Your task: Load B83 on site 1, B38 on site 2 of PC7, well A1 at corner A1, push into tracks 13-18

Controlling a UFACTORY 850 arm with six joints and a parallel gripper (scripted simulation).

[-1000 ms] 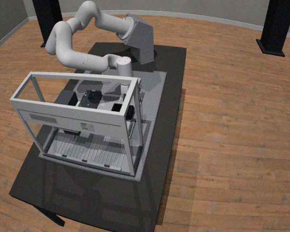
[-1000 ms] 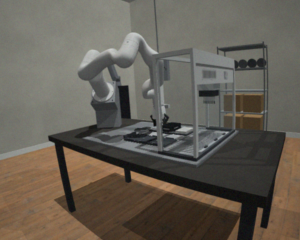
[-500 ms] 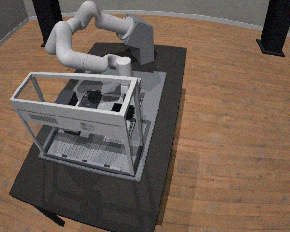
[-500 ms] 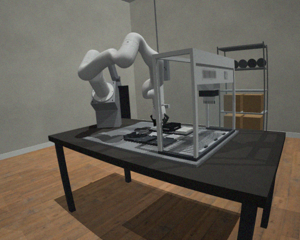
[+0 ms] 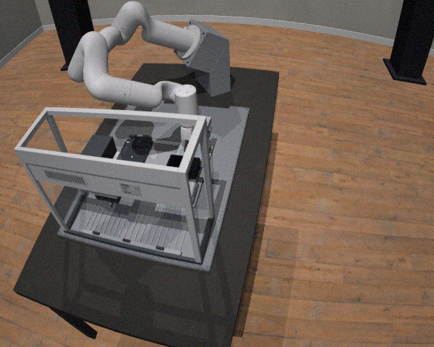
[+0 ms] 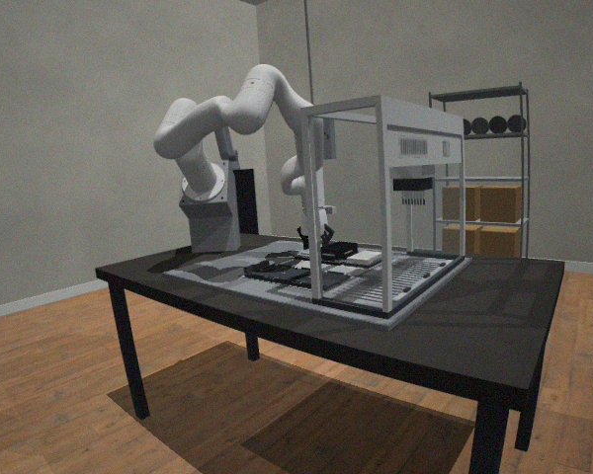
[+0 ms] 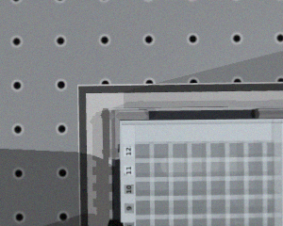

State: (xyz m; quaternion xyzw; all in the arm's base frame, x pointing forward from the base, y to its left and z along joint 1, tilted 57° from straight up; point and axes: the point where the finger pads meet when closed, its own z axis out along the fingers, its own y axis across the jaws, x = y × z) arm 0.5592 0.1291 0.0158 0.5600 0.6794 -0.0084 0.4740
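My hand is 9 cm short of the dark plate carrier PC7, 27 cm to the left of it and 1 cm above it. Also, from my hand: white plate b38 (1 cm below); then post (28 cm ahead, 44 cm to the right, 22 cm above); then black deep-well block B83 (11 cm ahead, 2 cm to the right).
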